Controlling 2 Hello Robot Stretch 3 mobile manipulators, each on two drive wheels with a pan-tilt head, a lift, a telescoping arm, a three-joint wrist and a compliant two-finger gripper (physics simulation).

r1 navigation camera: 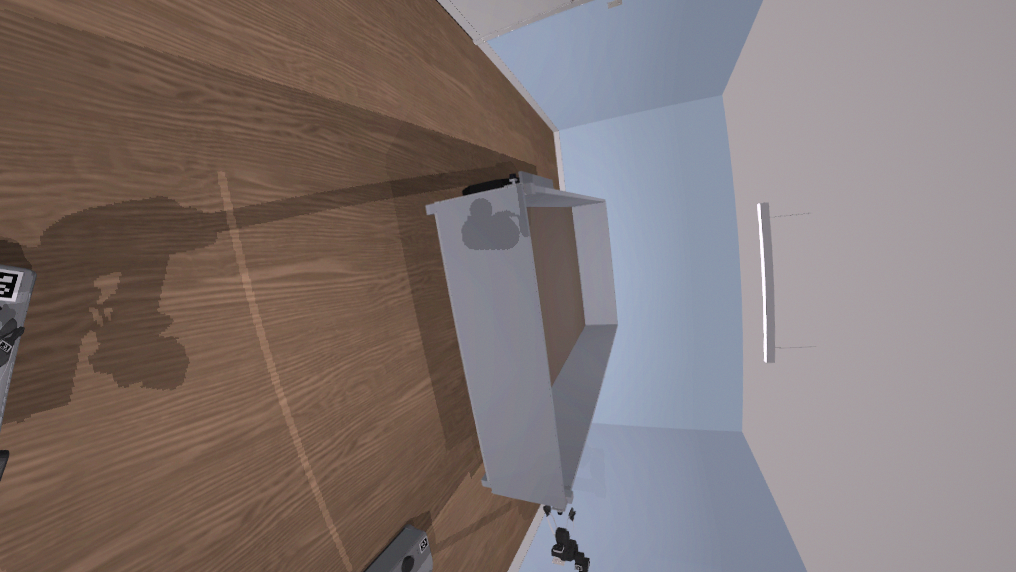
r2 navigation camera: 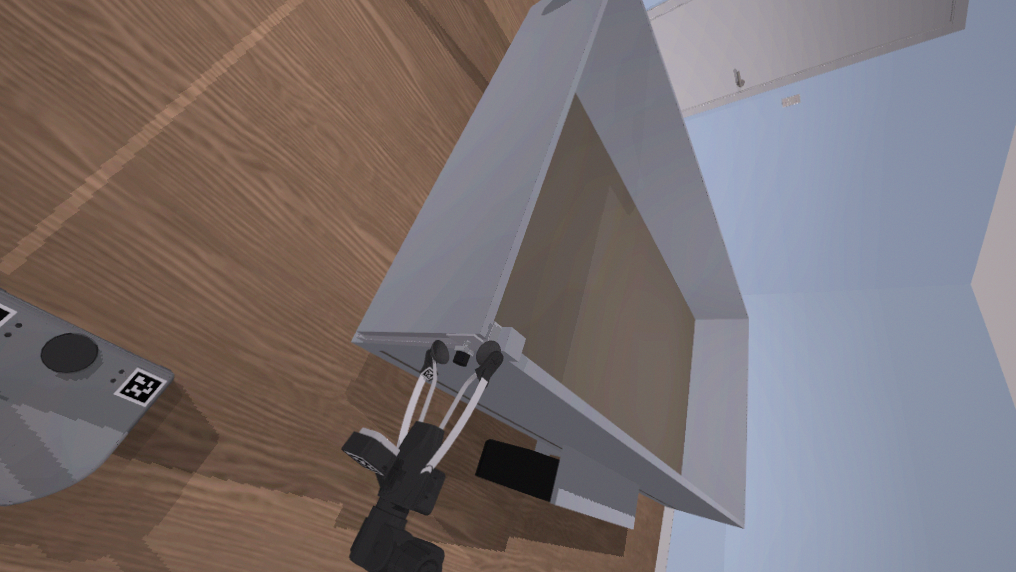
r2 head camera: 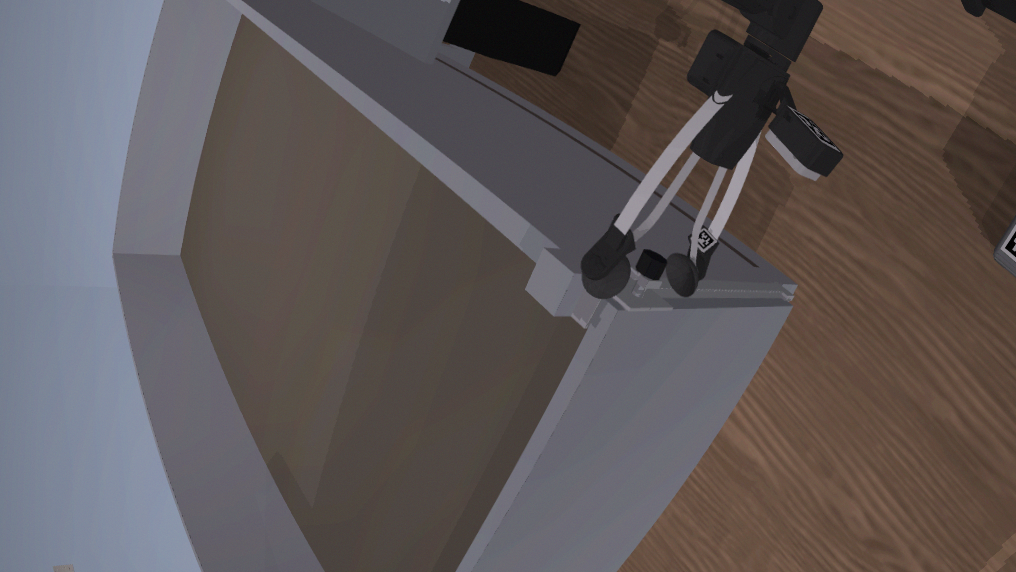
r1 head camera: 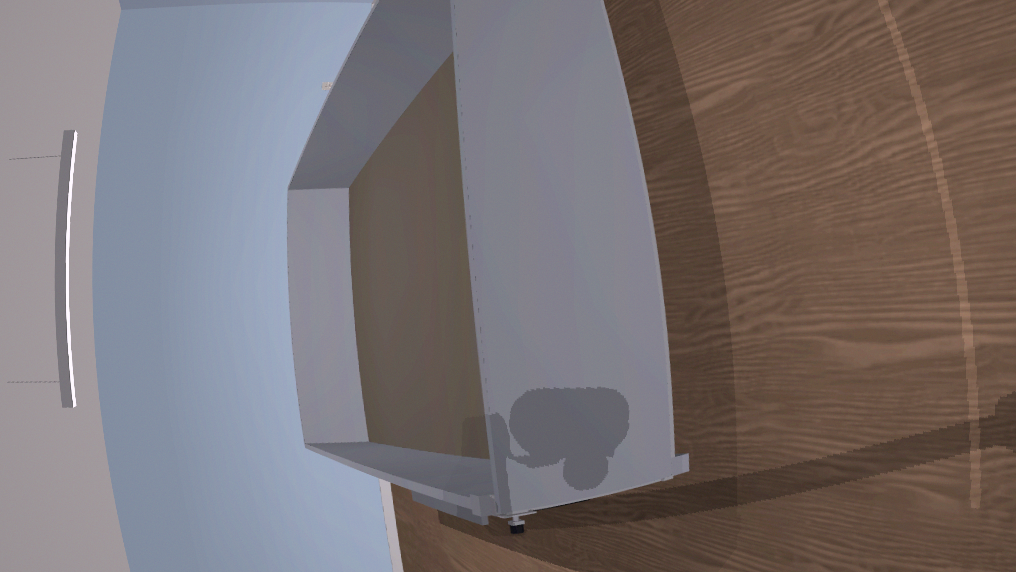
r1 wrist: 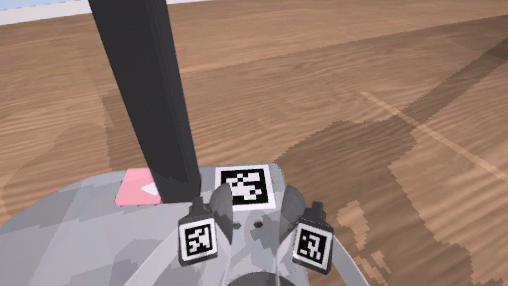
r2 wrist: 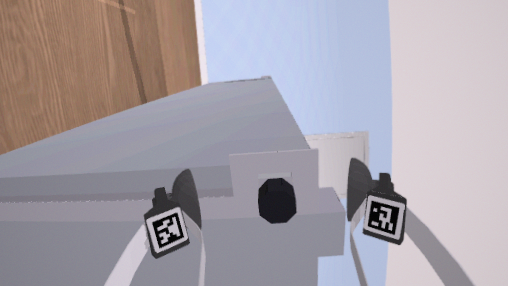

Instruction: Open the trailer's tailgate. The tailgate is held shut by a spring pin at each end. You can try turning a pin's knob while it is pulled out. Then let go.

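The trailer's grey tailgate (r1 head camera: 568, 248) (r1 navigation camera: 497, 341) (r2 head camera: 639, 397) (r2 navigation camera: 483, 191) stands upright against the trailer's end. A black pin knob (r2 head camera: 650, 264) (r2 navigation camera: 462, 357) (r2 wrist: 277, 201) at one end lies between the spread fingers of r2's gripper (r2 head camera: 644, 274) (r2 navigation camera: 464, 352) (r2 wrist: 273, 194), with a gap on both sides in the r2 wrist view. The r2 gripper is open. The other pin's black knob (r1 head camera: 516, 527) sticks out at the far end in the r1 head view, with no gripper at it. The r1 gripper (r1 wrist: 256, 207) is open, over its own base, away from the trailer.
The trailer's side wall (r2 head camera: 483, 156) (r2 navigation camera: 604, 426) runs back from r2's gripper, with a black wheel (r2 head camera: 508, 35) (r2 navigation camera: 516, 468) beneath it. A dark mast (r1 wrist: 145, 100) rises from r1's base (r1 wrist: 75, 220). r2's base (r1 navigation camera: 405, 554) (r2 navigation camera: 71, 426) stands near the tailgate's end.
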